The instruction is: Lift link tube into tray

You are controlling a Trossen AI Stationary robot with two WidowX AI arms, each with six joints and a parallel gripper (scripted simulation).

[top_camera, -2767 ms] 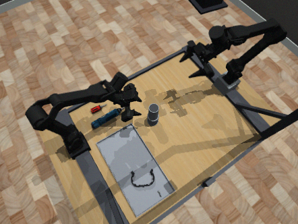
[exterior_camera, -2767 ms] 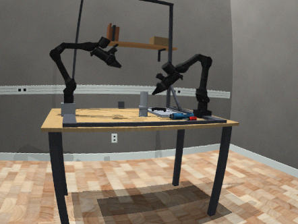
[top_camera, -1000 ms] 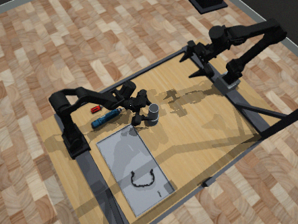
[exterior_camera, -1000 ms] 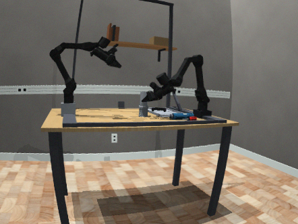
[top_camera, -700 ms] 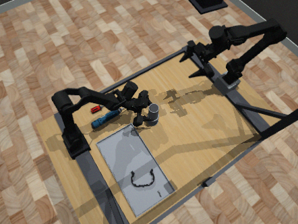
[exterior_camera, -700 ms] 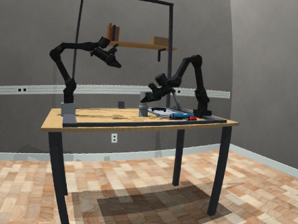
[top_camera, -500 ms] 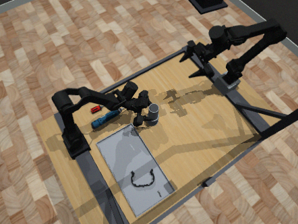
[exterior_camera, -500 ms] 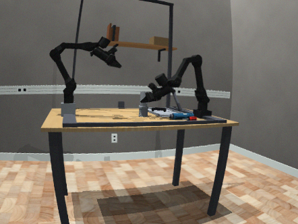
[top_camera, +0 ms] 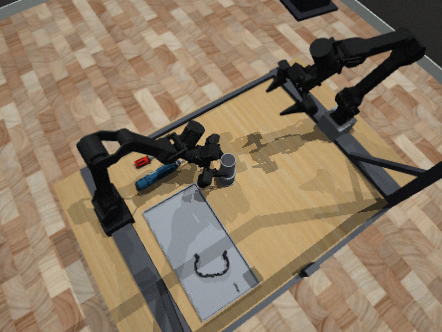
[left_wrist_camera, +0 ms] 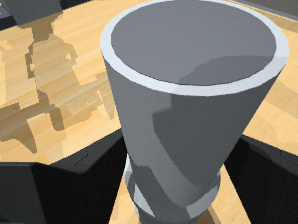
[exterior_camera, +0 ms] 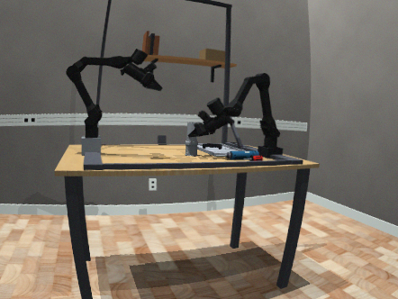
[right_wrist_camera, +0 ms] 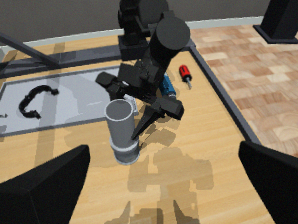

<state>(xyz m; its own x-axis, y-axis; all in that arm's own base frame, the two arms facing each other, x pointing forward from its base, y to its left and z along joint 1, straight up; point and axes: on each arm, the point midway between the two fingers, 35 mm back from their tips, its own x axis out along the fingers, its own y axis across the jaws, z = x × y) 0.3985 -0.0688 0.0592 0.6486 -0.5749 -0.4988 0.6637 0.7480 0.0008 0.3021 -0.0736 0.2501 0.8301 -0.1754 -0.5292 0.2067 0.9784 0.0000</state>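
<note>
Now: left hand 20 mm to the left of the grey link tube and 10 mm past it. The rest, counted from my left hand: small red tool 230 mm to the left, 180 mm ahead, 100 mm below; then joint module 80 mm below, 20 mm to the right, 10 mm behind; then grey tray 200 mm behind, 180 mm to the left, 110 mm below.
</note>
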